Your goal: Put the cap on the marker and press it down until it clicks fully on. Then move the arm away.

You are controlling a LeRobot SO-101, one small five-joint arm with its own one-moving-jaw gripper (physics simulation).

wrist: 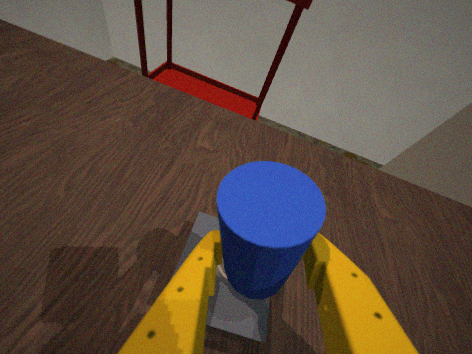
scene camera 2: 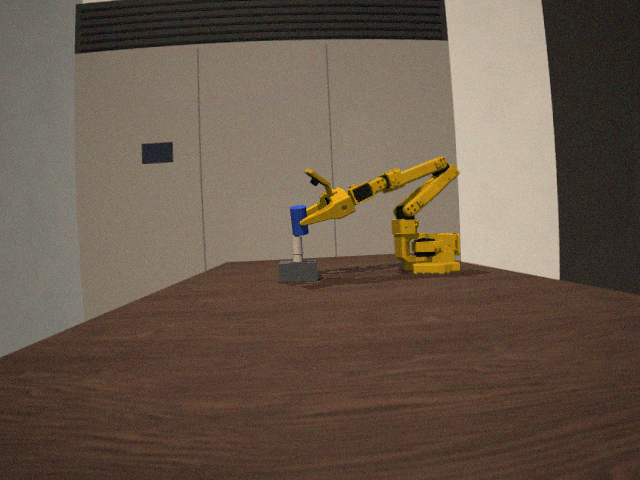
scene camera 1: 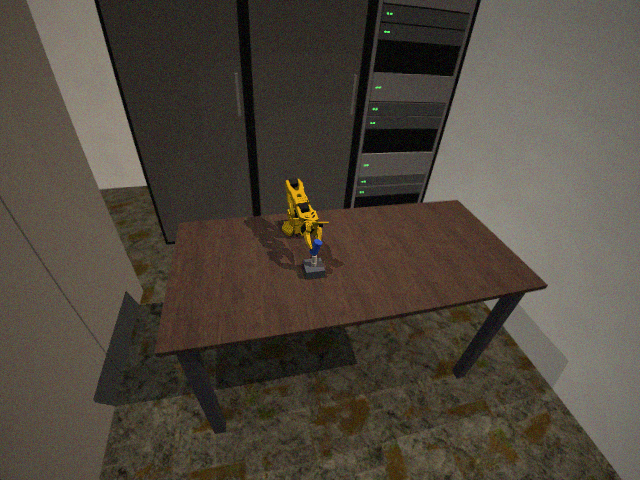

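Pixels of known places: hand, its tool point: (wrist: 222,242) (scene camera 2: 301,222) (scene camera 1: 319,247); arm's base, origin of its link: (scene camera 2: 421,270) (scene camera 1: 295,232).
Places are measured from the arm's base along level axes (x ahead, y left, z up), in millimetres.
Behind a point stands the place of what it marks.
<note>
The blue cap (scene camera 1: 316,248) {x 248, y 24, z 115 mm} (scene camera 2: 298,220) {x 236, y 40, z 108 mm} (wrist: 270,205) {x 232, y 32, z 133 mm} is over the top of the pale marker (scene camera 1: 313,260) {x 248, y 16, z 62 mm} (scene camera 2: 297,249) {x 240, y 30, z 56 mm}. The cap leans very slightly in scene camera 2. Its lower rim meets the marker's pale body there, and no dark tip shows between them. A stretch of pale body stays visible below the cap. The marker stands upright in the grey block (scene camera 1: 314,272) {x 274, y 16, z 30 mm} (scene camera 2: 298,272) {x 240, y 54, z 17 mm} (wrist: 239,314) {x 216, y 6, z 33 mm} on the table. My gripper (scene camera 1: 315,244) {x 230, y 38, z 104 mm} (scene camera 2: 303,222) (wrist: 266,250) {x 230, y 38, z 104 mm} is shut on the cap, one jaw on each side. The inside of the cap is hidden.
The wooden table (scene camera 1: 403,258) {x 232, y 382, z 0 mm} (scene camera 2: 320,361) {x 224, y 440, z 0 mm} (wrist: 100,150) {x 318, y 176, z 0 mm} bears the block and the arm's base (scene camera 2: 435,260) {x -25, y 13, z 20 mm}. A red frame (wrist: 205,92) stands beyond the table's edge in the wrist view. Dark cabinets and a server rack (scene camera 1: 412,86) stand behind the table.
</note>
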